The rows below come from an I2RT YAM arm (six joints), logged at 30 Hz.
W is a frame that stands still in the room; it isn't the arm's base.
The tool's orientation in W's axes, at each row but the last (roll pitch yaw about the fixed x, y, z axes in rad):
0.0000, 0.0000, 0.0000
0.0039, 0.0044, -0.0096
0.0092, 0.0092, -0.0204
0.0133, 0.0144, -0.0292
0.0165, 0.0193, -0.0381
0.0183, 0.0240, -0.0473
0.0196, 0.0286, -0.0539
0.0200, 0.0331, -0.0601
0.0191, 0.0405, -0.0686
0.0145, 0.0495, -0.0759
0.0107, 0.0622, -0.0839
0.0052, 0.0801, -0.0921
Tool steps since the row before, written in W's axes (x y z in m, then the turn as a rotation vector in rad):
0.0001, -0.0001, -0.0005, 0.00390, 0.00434, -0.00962
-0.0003, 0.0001, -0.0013, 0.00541, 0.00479, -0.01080
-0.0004, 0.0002, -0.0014, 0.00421, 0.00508, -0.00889
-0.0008, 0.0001, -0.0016, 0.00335, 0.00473, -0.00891
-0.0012, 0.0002, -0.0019, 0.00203, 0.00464, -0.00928
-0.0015, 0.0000, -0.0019, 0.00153, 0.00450, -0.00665
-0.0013, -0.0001, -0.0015, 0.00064, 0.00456, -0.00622
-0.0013, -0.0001, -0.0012, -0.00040, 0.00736, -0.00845
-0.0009, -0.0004, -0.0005, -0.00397, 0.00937, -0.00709
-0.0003, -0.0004, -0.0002, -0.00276, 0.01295, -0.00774
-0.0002, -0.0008, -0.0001, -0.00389, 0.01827, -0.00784
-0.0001, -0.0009, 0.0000, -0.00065, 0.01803, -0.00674
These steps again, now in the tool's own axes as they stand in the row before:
0.0001, -0.0001, -0.0005, 0.00390, 0.00434, -0.00962
-0.0003, 0.0001, -0.0013, 0.00541, 0.00480, -0.01080
-0.0004, 0.0002, -0.0014, 0.00419, 0.00508, -0.00890
-0.0008, 0.0001, -0.0016, 0.00334, 0.00471, -0.00893
-0.0012, 0.0001, -0.0019, 0.00203, 0.00456, -0.00932
-0.0015, -0.0001, -0.0019, 0.00147, 0.00445, -0.00670
-0.0012, -0.0002, -0.0015, 0.00057, 0.00447, -0.00629
-0.0013, -0.0002, -0.0012, -0.00056, 0.00715, -0.00862
-0.0008, -0.0005, -0.0005, -0.00431, 0.00894, -0.00744
-0.0003, -0.0004, -0.0002, -0.00335, 0.01259, -0.00810
-0.0001, -0.0008, -0.0001, -0.00491, 0.01779, -0.00835
0.0000, -0.0009, 0.0000, -0.00176, 0.01786, -0.00700

